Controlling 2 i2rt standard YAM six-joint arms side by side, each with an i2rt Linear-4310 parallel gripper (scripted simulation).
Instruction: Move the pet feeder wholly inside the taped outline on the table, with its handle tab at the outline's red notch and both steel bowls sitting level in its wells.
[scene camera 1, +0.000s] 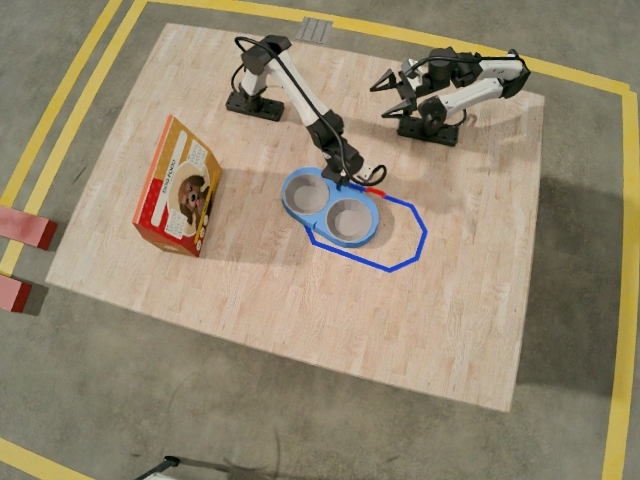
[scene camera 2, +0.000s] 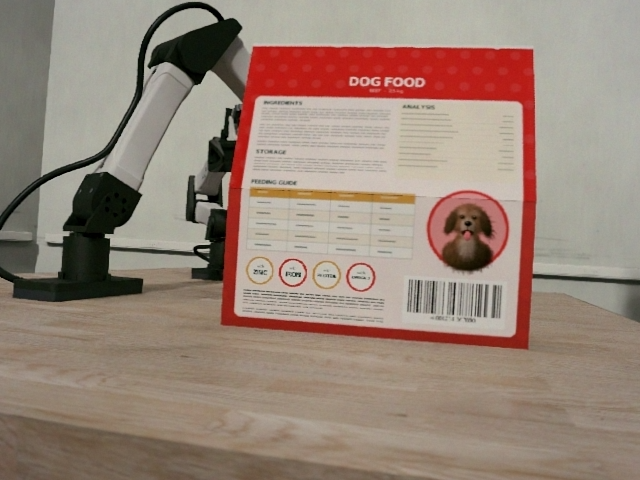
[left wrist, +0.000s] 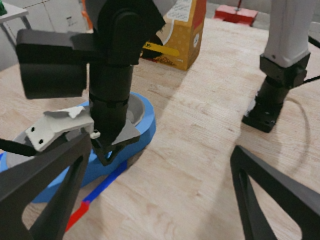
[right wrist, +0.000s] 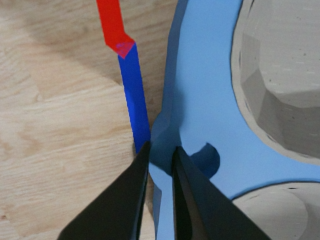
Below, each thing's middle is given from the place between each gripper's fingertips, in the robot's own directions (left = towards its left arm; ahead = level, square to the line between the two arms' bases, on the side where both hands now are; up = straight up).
Labels:
Now: the blue pet feeder (scene camera 1: 316, 222) 70 mm ahead of my right hand, 30 mm to the right of it and 30 mm below it. Also, from my right hand: dog food box (scene camera 2: 377, 190): 470 mm to the right, 150 mm ahead, 100 mm above.
Now: the blue pet feeder 23 cm ahead of my left hand (scene camera 1: 375, 103), 9 cm to the right of it and 24 cm below it. The rest, counted from my left hand: dog food box (31 cm ahead, 53 cm to the right, 11 cm below).

